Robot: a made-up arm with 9 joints. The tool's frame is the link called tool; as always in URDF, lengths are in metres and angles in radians. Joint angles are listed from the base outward.
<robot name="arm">
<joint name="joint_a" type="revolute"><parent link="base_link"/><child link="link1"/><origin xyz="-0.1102 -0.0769 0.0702"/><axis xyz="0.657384 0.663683 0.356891"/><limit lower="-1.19" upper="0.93"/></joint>
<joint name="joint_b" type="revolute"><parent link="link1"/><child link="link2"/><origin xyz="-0.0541 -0.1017 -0.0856"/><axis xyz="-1 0 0"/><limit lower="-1.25" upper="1.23"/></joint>
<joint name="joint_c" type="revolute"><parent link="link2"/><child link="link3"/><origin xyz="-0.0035 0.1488 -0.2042"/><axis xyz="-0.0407 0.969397 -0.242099"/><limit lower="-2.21" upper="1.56"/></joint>
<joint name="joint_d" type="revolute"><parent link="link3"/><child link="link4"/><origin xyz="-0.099 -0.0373 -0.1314"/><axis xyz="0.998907 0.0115 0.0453"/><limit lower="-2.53" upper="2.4"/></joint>
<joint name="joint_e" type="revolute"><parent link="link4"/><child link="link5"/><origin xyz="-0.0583 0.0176 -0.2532"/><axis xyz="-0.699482 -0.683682 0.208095"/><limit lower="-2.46" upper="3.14"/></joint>
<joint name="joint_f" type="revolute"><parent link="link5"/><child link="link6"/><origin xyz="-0.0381 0.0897 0.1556"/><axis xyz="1 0 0"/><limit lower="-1.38" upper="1.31"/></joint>
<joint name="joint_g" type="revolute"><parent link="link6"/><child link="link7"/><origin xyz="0.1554 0.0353 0.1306"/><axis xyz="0 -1 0"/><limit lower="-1.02" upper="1.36"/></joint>
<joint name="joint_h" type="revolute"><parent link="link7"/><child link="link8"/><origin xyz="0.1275 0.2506 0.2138"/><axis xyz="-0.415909 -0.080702 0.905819"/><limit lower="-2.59" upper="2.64"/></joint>
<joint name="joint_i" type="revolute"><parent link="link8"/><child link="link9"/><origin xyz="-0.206 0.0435 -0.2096"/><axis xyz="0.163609 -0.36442 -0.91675"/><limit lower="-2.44" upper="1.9"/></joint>
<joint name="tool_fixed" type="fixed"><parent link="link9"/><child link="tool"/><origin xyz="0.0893 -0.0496 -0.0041" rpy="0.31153 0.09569 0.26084"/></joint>
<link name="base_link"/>
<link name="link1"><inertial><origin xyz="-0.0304 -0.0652 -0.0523"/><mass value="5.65"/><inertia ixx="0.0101" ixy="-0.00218" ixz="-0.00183" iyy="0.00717" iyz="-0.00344" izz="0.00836"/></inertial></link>
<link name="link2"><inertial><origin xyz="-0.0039 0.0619 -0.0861"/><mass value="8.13"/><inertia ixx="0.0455" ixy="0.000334" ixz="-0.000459" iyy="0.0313" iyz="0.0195" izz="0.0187"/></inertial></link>
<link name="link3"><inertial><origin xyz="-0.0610 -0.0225 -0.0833"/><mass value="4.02"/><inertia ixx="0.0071" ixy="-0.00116" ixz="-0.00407" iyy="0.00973" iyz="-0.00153" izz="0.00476"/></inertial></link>
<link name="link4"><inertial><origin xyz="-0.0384 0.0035 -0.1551"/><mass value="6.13"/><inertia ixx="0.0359" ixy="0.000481" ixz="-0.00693" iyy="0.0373" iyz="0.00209" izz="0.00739"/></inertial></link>
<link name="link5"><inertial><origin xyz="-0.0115 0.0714 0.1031"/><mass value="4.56"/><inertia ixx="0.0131" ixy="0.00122" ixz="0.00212" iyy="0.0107" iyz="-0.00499" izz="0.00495"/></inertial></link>
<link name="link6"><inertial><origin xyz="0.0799 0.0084 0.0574"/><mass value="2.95"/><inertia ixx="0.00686" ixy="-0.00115" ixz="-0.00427" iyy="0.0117" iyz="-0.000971" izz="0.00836"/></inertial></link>
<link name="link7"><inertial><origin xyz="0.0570 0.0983 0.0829"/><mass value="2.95"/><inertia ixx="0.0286" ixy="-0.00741" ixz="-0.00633" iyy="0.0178" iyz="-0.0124" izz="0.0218"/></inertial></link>
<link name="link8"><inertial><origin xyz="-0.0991 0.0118 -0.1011"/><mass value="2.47"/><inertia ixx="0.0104" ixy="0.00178" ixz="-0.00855" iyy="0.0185" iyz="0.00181" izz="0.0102"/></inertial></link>
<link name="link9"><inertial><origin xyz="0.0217 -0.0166 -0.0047"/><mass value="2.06"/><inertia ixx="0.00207" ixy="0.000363" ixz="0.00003" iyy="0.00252" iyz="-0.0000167" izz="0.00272"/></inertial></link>
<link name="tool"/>
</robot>
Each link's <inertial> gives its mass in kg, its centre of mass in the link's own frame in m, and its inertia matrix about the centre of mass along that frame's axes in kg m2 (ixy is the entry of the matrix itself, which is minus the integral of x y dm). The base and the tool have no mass. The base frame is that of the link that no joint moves.
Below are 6 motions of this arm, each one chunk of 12 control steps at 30 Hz.
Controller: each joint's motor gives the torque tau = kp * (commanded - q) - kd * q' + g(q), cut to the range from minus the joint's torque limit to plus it. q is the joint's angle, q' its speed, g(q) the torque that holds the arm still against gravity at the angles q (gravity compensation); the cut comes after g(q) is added. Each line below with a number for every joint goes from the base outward.
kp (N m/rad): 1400 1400 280 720 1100 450 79 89 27
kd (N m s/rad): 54 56 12 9.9 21 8.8 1.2 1.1 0.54
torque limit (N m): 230 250 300 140 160 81 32 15 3.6
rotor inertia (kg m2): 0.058 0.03 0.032 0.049 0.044 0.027 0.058 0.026 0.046
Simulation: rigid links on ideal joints. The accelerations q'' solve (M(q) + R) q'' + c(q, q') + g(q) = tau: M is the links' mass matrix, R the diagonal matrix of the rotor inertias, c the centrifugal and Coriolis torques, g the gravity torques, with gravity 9.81 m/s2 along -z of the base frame. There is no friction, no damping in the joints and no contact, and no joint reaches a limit. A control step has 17 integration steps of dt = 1/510 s. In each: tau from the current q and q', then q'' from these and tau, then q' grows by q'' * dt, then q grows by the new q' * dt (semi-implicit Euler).
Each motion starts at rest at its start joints. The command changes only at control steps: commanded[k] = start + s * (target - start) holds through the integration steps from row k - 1 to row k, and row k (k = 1, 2, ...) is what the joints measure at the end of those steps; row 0 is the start. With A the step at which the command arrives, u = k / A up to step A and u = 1 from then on. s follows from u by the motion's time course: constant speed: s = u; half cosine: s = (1 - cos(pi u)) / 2; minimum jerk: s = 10 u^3 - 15 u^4 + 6 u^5; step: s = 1 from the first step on.
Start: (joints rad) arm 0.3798 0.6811 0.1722 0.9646 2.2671 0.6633 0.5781 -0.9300 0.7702
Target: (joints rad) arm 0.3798 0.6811 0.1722 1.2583 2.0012 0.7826 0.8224 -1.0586 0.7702
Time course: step
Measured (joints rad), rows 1 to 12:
1: 0.3659 0.6831 0.1631 0.9534 2.1708 0.6273 0.7272 -0.9640 0.7863
2: 0.3469 0.7071 0.1297 1.0096 2.0754 0.6291 0.9421 -1.0142 0.8125
3: 0.3229 0.7294 0.0778 1.1266 2.0565 0.7074 1.0463 -1.0277 0.8265
4: 0.3020 0.7326 0.0266 1.2173 2.0258 0.7631 1.0304 -1.0283 0.8148
5: 0.3017 0.7273 0.0165 1.2494 1.9978 0.8083 0.9212 -1.0241 0.7802
6: 0.3264 0.7227 0.0287 1.2505 1.9840 0.8374 0.7901 -1.0371 0.7442
7: 0.3606 0.7160 0.0510 1.2481 1.9798 0.8482 0.7203 -1.0797 0.7276
8: 0.3906 0.7040 0.0800 1.2559 1.9804 0.8446 0.7389 -1.1377 0.7355
9: 0.4121 0.6862 0.1127 1.2717 1.9830 0.8350 0.8040 -1.1832 0.7575
10: 0.4263 0.6660 0.1468 1.2873 1.9856 0.8253 0.8533 -1.1967 0.7786
11: 0.4346 0.6492 0.1820 1.2987 1.9860 0.8154 0.8532 -1.1802 0.7882
12: 0.4373 0.6391 0.2184 1.3072 1.9836 0.8050 0.8093 -1.1491 0.7845

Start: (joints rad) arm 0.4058 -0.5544 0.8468 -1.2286 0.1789 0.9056 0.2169 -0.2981 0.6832
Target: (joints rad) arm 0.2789 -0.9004 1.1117 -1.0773 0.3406 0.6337 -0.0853 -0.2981 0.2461
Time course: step
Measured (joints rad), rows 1 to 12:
1: 0.2779 -0.6317 0.9513 -1.0984 0.2563 0.7865 0.0887 -0.2150 0.6288
2: 0.2317 -0.7673 0.9467 -1.0648 0.2840 0.6444 -0.1859 -0.1491 0.4731
3: 0.2434 -0.8403 0.9295 -1.0603 0.3295 0.6037 -0.3623 -0.1967 0.2607
4: 0.2608 -0.8744 0.9523 -1.0688 0.3553 0.5885 -0.3269 -0.3316 0.1021
5: 0.2730 -0.8895 1.0040 -1.0823 0.3636 0.5780 -0.1561 -0.4692 0.0172
6: 0.2819 -0.8985 1.0606 -1.0920 0.3696 0.5793 0.0080 -0.5344 -0.0035
7: 0.2918 -0.9083 1.1094 -1.0922 0.3766 0.5903 0.0784 -0.4972 0.0400
8: 0.3033 -0.9195 1.1499 -1.0850 0.3800 0.6039 0.0585 -0.3780 0.1495
9: 0.3128 -0.9284 1.1870 -1.0789 0.3763 0.6214 0.0003 -0.2466 0.2776
10: 0.3172 -0.9320 1.2222 -1.0748 0.3643 0.6414 -0.0499 -0.1561 0.3633
11: 0.3164 -0.9305 1.2494 -1.0685 0.3482 0.6587 -0.0774 -0.1099 0.3819
12: 0.3122 -0.9264 1.2607 -1.0611 0.3341 0.6719 -0.0873 -0.1022 0.3393

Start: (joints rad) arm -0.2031 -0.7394 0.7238 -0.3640 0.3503 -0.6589 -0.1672 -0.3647 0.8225
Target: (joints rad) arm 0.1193 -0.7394 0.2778 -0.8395 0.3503 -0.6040 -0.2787 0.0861 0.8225
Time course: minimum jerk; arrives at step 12
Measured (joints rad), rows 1 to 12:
1: -0.2022 -0.7396 0.7225 -0.3656 0.3499 -0.6580 -0.1680 -0.3640 0.8224
2: -0.1962 -0.7406 0.7137 -0.3758 0.3479 -0.6528 -0.1735 -0.3584 0.8218
3: -0.1806 -0.7428 0.6911 -0.4012 0.3449 -0.6417 -0.1869 -0.3390 0.8207
4: -0.1529 -0.7462 0.6520 -0.4450 0.3426 -0.6275 -0.2064 -0.2973 0.8197
5: -0.1138 -0.7499 0.5989 -0.5068 0.3425 -0.6152 -0.2249 -0.2298 0.8200
6: -0.0666 -0.7525 0.5386 -0.5823 0.3453 -0.6091 -0.2347 -0.1428 0.8222
7: -0.0169 -0.7525 0.4794 -0.6636 0.3503 -0.6100 -0.2338 -0.0514 0.8255
8: 0.0294 -0.7490 0.4283 -0.7407 0.3555 -0.6149 -0.2277 0.0263 0.8281
9: 0.0670 -0.7421 0.3892 -0.8039 0.3593 -0.6203 -0.2267 0.0779 0.8285
10: 0.0930 -0.7336 0.3631 -0.8465 0.3613 -0.6245 -0.2367 0.1003 0.8269
11: 0.1070 -0.7256 0.3480 -0.8673 0.3617 -0.6273 -0.2554 0.0982 0.8248
12: 0.1119 -0.7199 0.3389 -0.8711 0.3611 -0.6281 -0.2744 0.0811 0.8237

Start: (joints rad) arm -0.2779 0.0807 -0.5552 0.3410 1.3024 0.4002 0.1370 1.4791 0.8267
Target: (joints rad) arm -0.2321 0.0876 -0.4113 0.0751 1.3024 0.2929 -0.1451 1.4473 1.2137
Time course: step
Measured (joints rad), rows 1 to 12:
1: -0.2404 0.0689 -0.5445 0.1844 1.2523 0.4246 0.1403 1.4960 0.8878
2: -0.2281 0.0720 -0.4925 0.1135 1.2744 0.3620 0.0033 1.5247 1.0492
3: -0.2232 0.0742 -0.4284 0.0674 1.3098 0.2740 -0.1667 1.5503 1.2356
4: -0.2217 0.0725 -0.3775 0.0286 1.3310 0.2186 -0.3080 1.5550 1.3373
5: -0.2261 0.0768 -0.3531 0.0184 1.3315 0.2120 -0.3899 1.5234 1.3275
6: -0.2355 0.0877 -0.3536 0.0350 1.3149 0.2413 -0.3913 1.4625 1.2503
7: -0.2448 0.0986 -0.3713 0.0607 1.2957 0.2806 -0.3148 1.4073 1.1760
8: -0.2489 0.1046 -0.3968 0.0797 1.2863 0.3124 -0.1939 1.3912 1.1479
9: -0.2470 0.1061 -0.4209 0.0873 1.2884 0.3285 -0.0770 1.4158 1.1685
10: -0.2419 0.1048 -0.4367 0.0859 1.2972 0.3270 -0.0001 1.4550 1.2121
11: -0.2365 0.1018 -0.4417 0.0792 1.3074 0.3131 0.0233 1.4809 1.2470
12: -0.2326 0.0976 -0.4380 0.0706 1.3152 0.2955 -0.0031 1.4809 1.2545

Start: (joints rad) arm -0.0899 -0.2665 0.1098 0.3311 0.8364 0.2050 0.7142 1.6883 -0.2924
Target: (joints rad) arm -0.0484 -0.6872 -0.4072 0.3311 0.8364 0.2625 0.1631 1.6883 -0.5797
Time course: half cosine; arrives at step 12
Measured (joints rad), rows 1 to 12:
1: -0.0896 -0.2684 0.1076 0.3290 0.8363 0.2064 0.7112 1.6884 -0.2937
2: -0.0887 -0.2760 0.0974 0.3235 0.8365 0.2100 0.6970 1.6878 -0.3000
3: -0.0873 -0.2931 0.0728 0.3168 0.8379 0.2145 0.6638 1.6848 -0.3162
4: -0.0857 -0.3216 0.0309 0.3110 0.8403 0.2188 0.6100 1.6788 -0.3448
5: -0.0843 -0.3612 -0.0277 0.3074 0.8427 0.2233 0.5396 1.6714 -0.3844
6: -0.0830 -0.4097 -0.0991 0.3061 0.8444 0.2288 0.4598 1.6648 -0.4306
7: -0.0815 -0.4639 -0.1780 0.3072 0.8449 0.2355 0.3778 1.6612 -0.4774
8: -0.0794 -0.5203 -0.2585 0.3103 0.8442 0.2427 0.3000 1.6614 -0.5195
9: -0.0760 -0.5756 -0.3343 0.3149 0.8426 0.2494 0.2312 1.6656 -0.5532
10: -0.0709 -0.6262 -0.3995 0.3204 0.8406 0.2541 0.1754 1.6728 -0.5770
11: -0.0638 -0.6690 -0.4483 0.3264 0.8386 0.2561 0.1359 1.6821 -0.5906
12: -0.0550 -0.7008 -0.4762 0.3327 0.8371 0.2550 0.1152 1.6924 -0.5941

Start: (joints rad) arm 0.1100 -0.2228 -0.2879 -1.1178 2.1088 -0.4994 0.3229 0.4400 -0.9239
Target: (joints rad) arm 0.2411 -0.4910 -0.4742 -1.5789 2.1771 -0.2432 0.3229 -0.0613 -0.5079
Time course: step
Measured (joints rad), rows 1 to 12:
1: 0.1515 -0.2897 -0.3936 -1.2756 2.1552 -0.2585 0.2684 0.4086 -0.8691
2: 0.1832 -0.4096 -0.5053 -1.5093 2.1480 -0.1348 0.2620 0.2473 -0.6961
3: 0.2262 -0.4913 -0.5405 -1.6273 2.1804 -0.2374 0.2875 -0.0155 -0.4796
4: 0.2589 -0.5262 -0.5333 -1.6695 2.2089 -0.3410 0.3434 -0.2376 -0.3365
5: 0.2674 -0.5282 -0.5123 -1.6698 2.2184 -0.3681 0.4141 -0.3332 -0.2903
6: 0.2573 -0.5103 -0.4918 -1.6471 2.2109 -0.3265 0.4538 -0.3074 -0.3416
7: 0.2386 -0.4849 -0.4735 -1.6163 2.1945 -0.2565 0.4319 -0.1997 -0.4628
8: 0.2227 -0.4634 -0.4550 -1.5878 2.1788 -0.2069 0.3599 -0.0710 -0.5719
9: 0.2182 -0.4548 -0.4403 -1.5714 2.1702 -0.1972 0.2835 0.0127 -0.6106
10: 0.2250 -0.4609 -0.4350 -1.5701 2.1689 -0.2119 0.2468 0.0295 -0.5786
11: 0.2370 -0.4761 -0.4377 -1.5769 2.1718 -0.2313 0.2617 -0.0047 -0.5153
12: 0.2484 -0.4920 -0.4433 -1.5821 2.1752 -0.2448 0.3082 -0.0544 -0.4653

